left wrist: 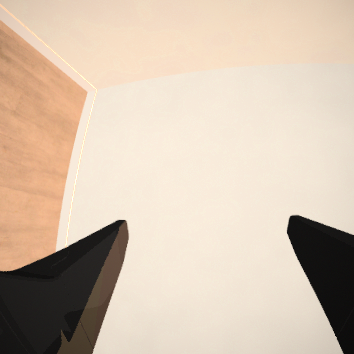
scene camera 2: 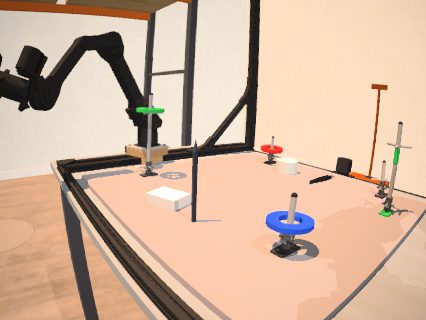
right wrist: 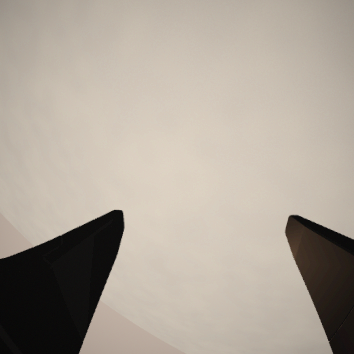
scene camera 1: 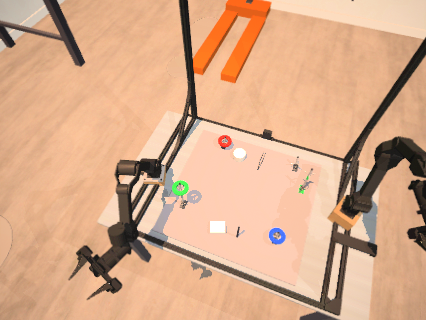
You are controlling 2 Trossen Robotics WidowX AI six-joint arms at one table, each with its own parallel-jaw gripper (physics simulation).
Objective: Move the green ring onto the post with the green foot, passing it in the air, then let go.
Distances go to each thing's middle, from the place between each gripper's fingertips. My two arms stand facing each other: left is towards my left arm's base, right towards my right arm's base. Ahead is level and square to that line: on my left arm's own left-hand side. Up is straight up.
I see my right gripper 40 cm past the white block [scene camera 2: 164, 197], 35 cm to the right of it and 28 cm above it. From my right hand the other things lie so: blue ring [scene camera 2: 273, 220]: 41 cm behind, 61 cm to the left, 25 cm below.
Now: the blue ring 16 cm behind my left hand, 36 cm to the right of it and 49 cm below it. From my left hand the other things lie so: white block (15 cm behind, 62 cm to the right, 52 cm below).
